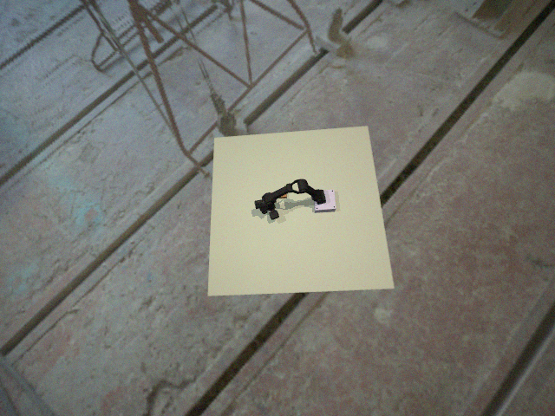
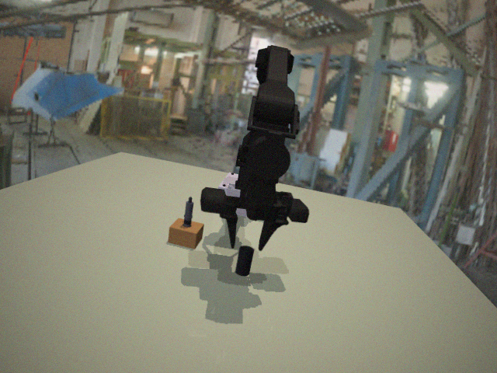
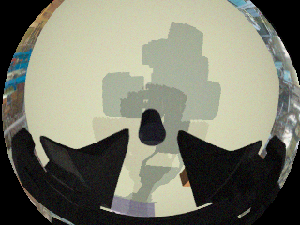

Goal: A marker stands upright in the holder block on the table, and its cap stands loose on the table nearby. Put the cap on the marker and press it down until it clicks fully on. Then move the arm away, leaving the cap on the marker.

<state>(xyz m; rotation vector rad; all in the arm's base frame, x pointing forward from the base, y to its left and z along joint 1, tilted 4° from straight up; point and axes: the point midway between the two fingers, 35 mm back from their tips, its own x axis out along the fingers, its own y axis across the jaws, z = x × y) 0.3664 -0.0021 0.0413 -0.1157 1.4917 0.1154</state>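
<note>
My gripper tip is 30 mm above the black cap. Also, from my gripper tip: orange holder block 120 mm to the right, 100 mm behind, 30 mm below.
</note>
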